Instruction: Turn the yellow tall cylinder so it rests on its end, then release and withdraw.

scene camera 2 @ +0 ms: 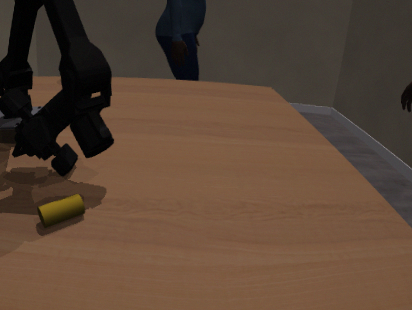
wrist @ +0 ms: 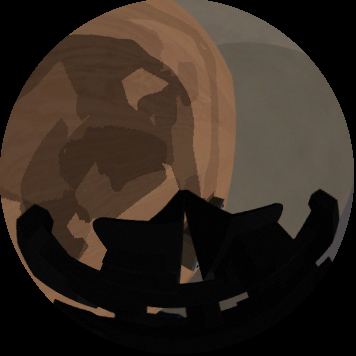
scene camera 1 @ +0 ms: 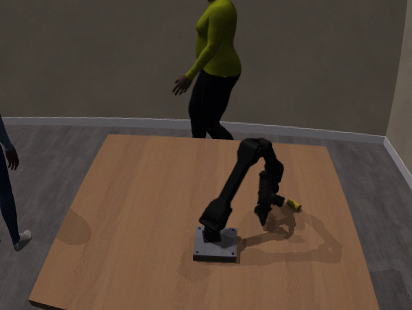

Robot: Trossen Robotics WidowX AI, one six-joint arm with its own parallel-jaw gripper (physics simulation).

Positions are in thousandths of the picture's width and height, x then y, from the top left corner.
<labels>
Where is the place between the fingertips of the gripper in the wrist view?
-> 513, 544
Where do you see a yellow tall cylinder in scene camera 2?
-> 176, 666
</labels>
